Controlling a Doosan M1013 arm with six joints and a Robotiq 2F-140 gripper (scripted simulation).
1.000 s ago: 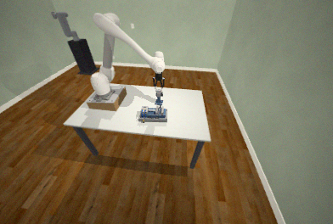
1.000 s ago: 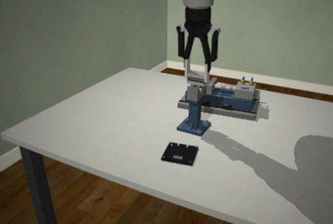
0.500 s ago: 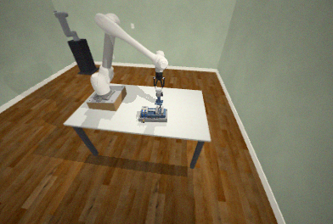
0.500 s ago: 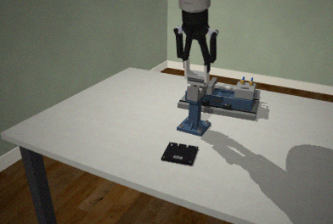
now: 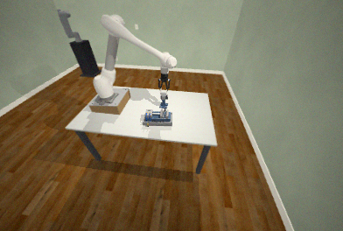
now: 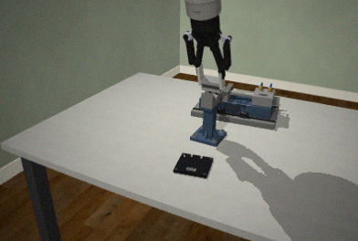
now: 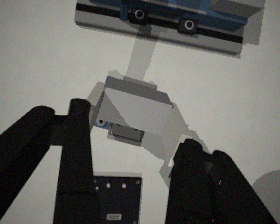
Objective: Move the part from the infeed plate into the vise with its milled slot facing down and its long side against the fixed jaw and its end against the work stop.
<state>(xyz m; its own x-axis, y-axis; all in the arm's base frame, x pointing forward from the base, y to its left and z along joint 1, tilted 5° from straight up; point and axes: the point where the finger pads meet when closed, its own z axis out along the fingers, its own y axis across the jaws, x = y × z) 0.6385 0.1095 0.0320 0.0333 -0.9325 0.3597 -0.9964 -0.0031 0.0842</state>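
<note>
My hand is 10 mm to the left of the part and 30 mm above it. Round my hand: work stop (40 mm ahead, 170 mm to the right, 110 mm below); then blue foot (200 mm below); then blue v-block stand (150 mm below).
</note>
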